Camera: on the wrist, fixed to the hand. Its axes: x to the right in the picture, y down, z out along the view.
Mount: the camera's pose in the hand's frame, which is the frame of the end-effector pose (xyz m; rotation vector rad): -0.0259 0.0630 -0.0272 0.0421 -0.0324 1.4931
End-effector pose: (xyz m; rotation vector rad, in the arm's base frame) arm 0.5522 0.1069 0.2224 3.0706 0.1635 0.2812
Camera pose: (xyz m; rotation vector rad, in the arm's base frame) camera 0.5282 0.0427 0.2485 -2.3217 1.9212 -0.2100
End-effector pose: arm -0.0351 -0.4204 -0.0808 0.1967 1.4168 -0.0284
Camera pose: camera -0.0571 -0.3568 -0.0516 1.2237 0.9480 1.1481
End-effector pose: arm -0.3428 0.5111 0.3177 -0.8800 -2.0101 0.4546
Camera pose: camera -0.2846 0.5349 0.2799 -2.2389 -0.9987 1.2652
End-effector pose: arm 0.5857 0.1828 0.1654 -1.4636 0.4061 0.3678
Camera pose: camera 0.5318 0.1606 0.1209 -0.8599 1.4385 1.5261
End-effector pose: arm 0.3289 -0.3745 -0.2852 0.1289 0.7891 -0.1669
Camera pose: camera 0.3045 -0.3054 -0.2824 0.7102 0.4924 1.2216
